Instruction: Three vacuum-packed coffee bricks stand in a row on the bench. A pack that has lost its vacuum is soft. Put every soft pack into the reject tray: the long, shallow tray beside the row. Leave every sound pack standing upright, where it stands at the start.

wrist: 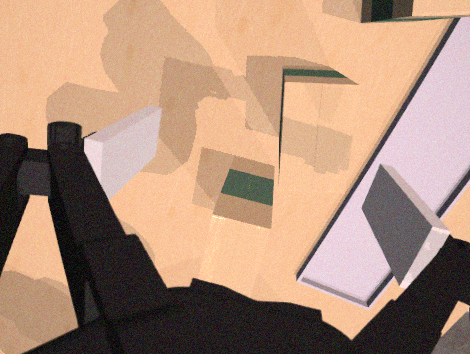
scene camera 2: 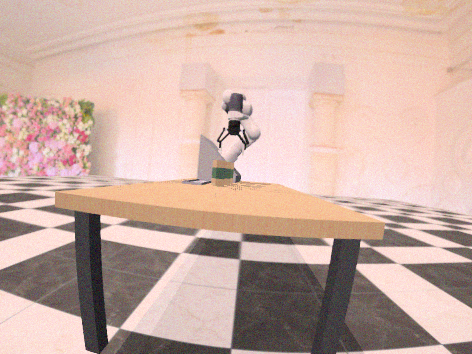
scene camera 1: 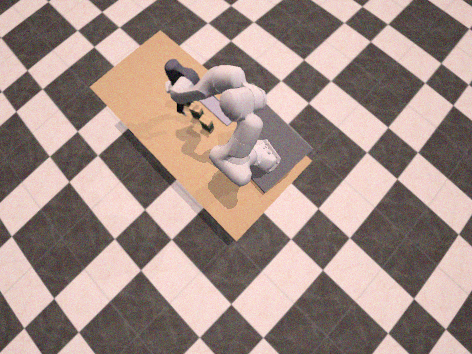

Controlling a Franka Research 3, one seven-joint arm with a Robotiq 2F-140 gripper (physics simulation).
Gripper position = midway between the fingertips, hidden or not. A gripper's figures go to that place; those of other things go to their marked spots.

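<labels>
Lens distances: my gripper (wrist: 264, 159), 19 cm from the lens; a shallow reject tray (wrist: 422, 151), 42 cm from the lens.
</labels>
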